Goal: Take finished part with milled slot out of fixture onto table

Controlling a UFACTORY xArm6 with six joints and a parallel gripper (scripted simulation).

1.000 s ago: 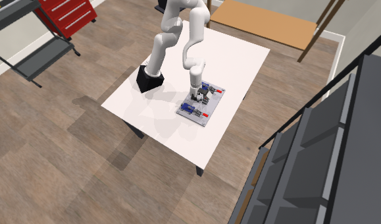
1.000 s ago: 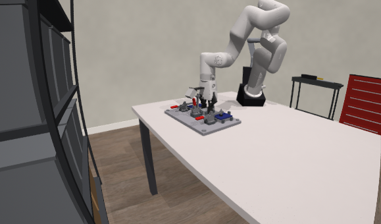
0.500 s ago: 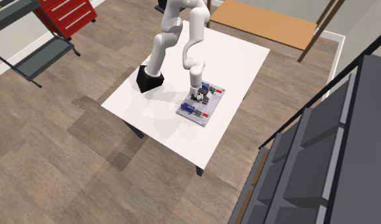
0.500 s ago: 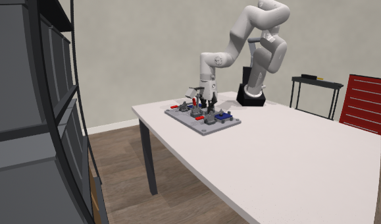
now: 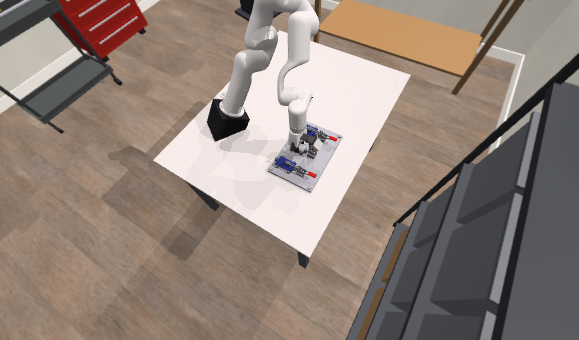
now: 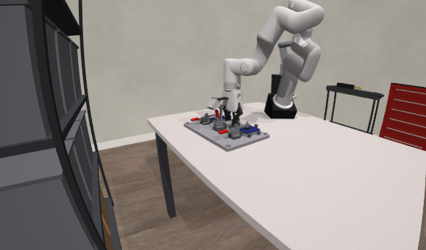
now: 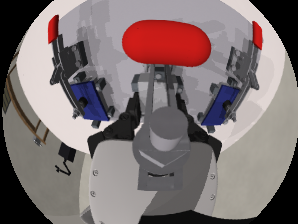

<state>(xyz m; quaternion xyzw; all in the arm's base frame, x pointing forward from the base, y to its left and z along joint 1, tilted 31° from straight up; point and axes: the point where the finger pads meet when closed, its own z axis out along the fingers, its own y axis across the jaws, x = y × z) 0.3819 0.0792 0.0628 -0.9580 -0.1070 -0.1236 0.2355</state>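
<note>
Now: hand 4 cm short of the grey fixture plate, 1 cm to the right of it and 3 cm above it. Also, from my hand: grey finished part 1 cm behind, 1 cm below; then blue blank 3 cm behind, 10 cm to the left, 1 cm below.
</note>
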